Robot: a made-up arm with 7 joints.
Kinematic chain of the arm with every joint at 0, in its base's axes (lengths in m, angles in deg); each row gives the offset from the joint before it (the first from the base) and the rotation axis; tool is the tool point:
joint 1: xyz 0 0.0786 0 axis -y
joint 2: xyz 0 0.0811 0 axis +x
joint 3: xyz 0 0 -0.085 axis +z
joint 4: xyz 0 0 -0.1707 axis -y
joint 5: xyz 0 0 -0.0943 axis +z
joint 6: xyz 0 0 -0.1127 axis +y
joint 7: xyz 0 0 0 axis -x
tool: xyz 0 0 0
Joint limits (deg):
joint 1: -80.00..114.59
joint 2: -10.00..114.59
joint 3: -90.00..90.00
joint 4: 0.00..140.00
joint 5: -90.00..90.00
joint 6: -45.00..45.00
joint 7: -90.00..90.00
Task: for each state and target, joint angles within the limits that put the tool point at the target. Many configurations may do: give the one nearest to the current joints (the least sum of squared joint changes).
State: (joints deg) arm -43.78 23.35 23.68 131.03 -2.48 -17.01 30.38
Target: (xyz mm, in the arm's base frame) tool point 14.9 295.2 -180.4
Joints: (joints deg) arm -51.93 22.67 29.82 122.65 -2.48 -17.01 30.38
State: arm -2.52 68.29 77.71 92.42 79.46 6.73 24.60
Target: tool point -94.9 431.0 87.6
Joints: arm 47.29 72.70 90.00 99.76 79.46 6.73 24.60
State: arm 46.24 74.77 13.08 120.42 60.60 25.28 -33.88
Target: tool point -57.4 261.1 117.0
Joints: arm 74.95 87.38 42.65 139.89 60.60 25.28 -33.88
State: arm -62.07 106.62 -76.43 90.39 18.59 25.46 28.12
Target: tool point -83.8 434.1 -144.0
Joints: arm -56.71 99.64 -68.91 92.80 18.59 25.46 28.12
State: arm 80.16 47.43 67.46 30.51 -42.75 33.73 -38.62
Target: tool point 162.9 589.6 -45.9
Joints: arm 71.51 65.92 68.90 6.27 -42.75 33.73 -38.62
